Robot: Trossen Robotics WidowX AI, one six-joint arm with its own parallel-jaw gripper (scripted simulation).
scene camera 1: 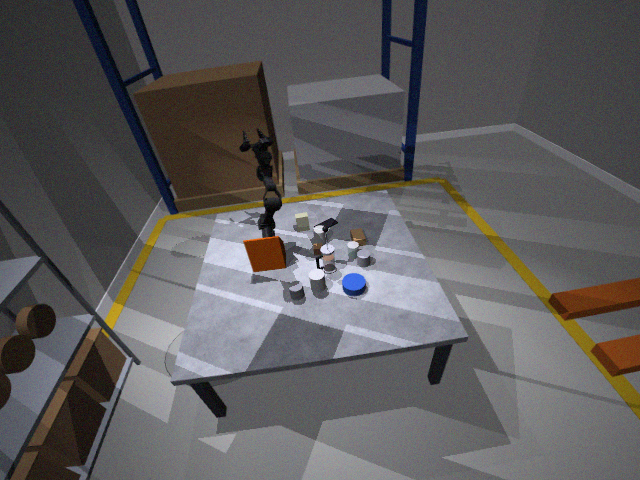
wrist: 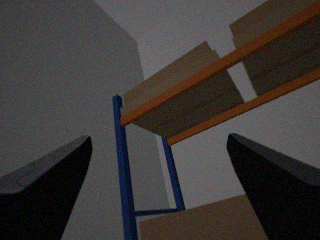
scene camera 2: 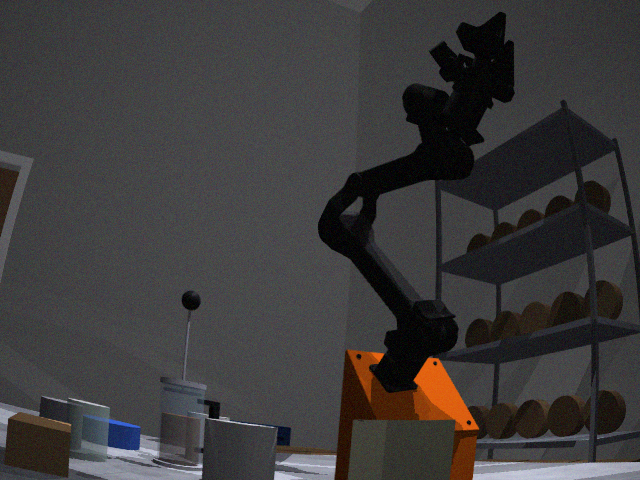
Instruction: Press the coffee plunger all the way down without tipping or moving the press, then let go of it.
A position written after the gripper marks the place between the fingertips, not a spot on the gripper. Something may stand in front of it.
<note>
The gripper [scene camera 2: 507, 27] is open, with nothing in its grasp. Also in view: a coffee press [scene camera 2: 182, 402].
The gripper also shows in the wrist view [wrist: 160, 141]. The wrist view misses the coffee press: it is out of frame.
</note>
